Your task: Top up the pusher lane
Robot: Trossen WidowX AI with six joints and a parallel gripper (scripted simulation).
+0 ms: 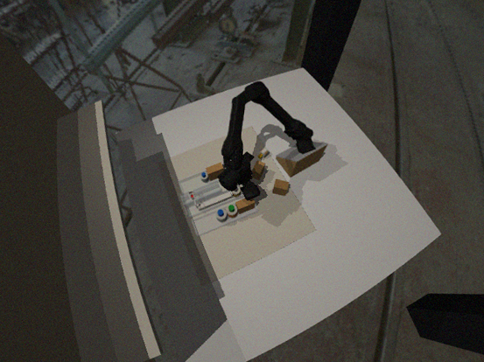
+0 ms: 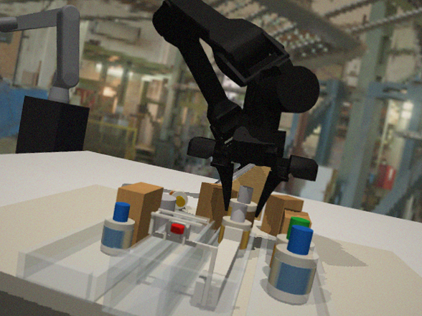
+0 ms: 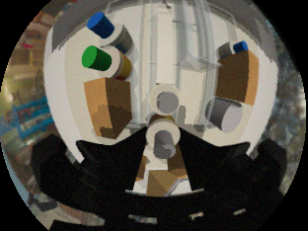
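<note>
My gripper tip is 160 mm short of the clear sprung lane, 10 mm to the left of it and 30 mm above it. From my gripper tip the other things lie so: red-capped piece: 230 mm ahead, 20 mm to the right, 20 mm above.
</note>
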